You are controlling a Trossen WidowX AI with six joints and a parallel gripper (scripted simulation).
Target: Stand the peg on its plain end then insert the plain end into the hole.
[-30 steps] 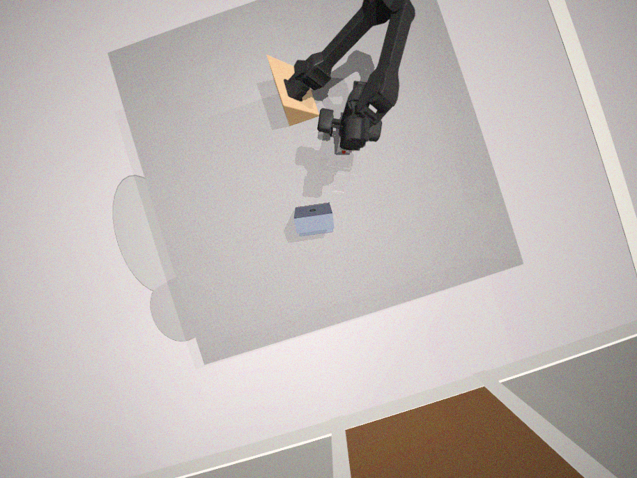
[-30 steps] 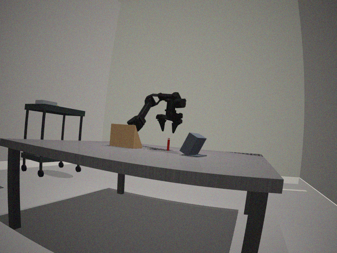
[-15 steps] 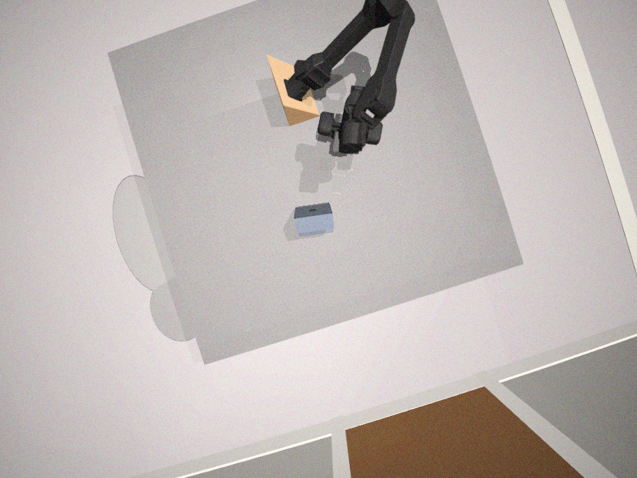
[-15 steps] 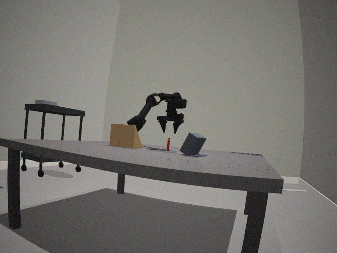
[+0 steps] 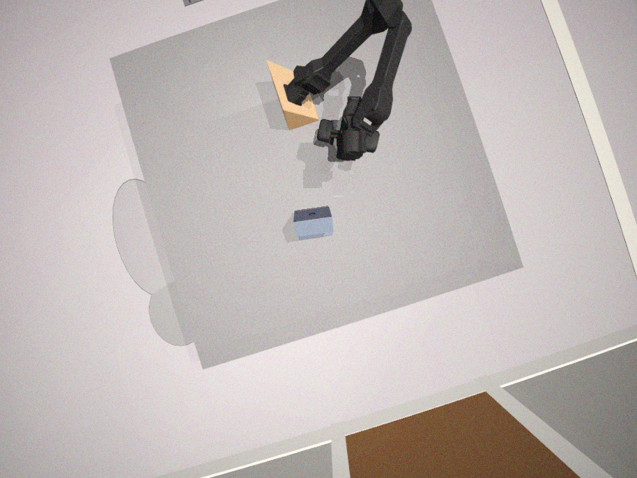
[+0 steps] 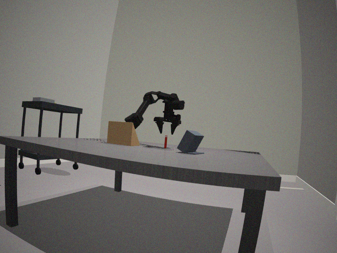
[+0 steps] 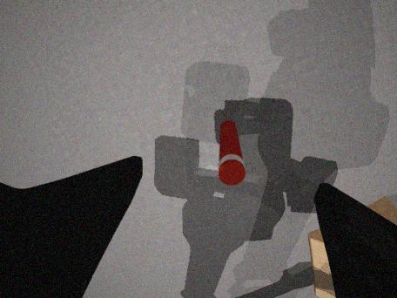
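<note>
Right now my gripper tip is 3 cm above the red peg. From my gripper tip the other things lie so: sloped panel (21 cm ahead, 18 cm to the right, 3 cm below).
</note>
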